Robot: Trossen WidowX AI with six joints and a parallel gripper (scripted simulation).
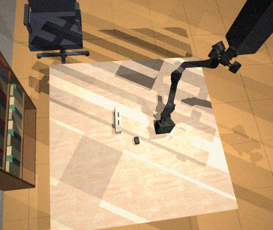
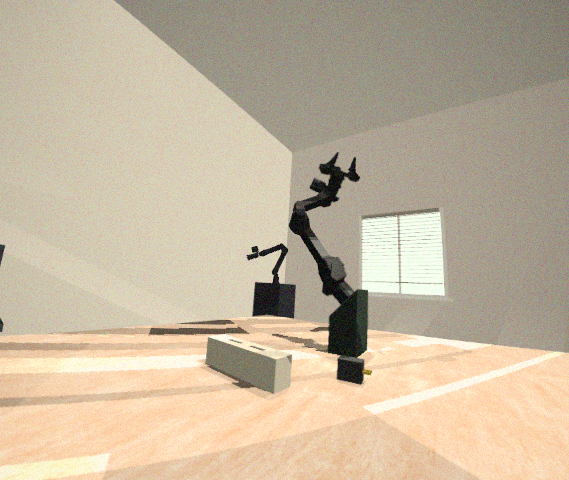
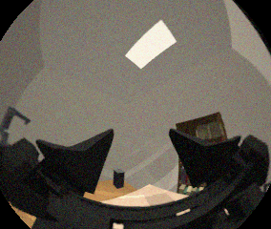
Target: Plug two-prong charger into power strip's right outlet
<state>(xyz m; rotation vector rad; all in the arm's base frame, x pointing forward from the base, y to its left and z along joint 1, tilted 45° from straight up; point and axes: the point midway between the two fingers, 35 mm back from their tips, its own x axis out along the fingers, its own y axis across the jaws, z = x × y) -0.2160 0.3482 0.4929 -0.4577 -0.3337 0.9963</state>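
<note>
The dark charger lies 730 mm below my gripper tip, 430 mm ahead of it and 170 mm to the left of it.
</note>
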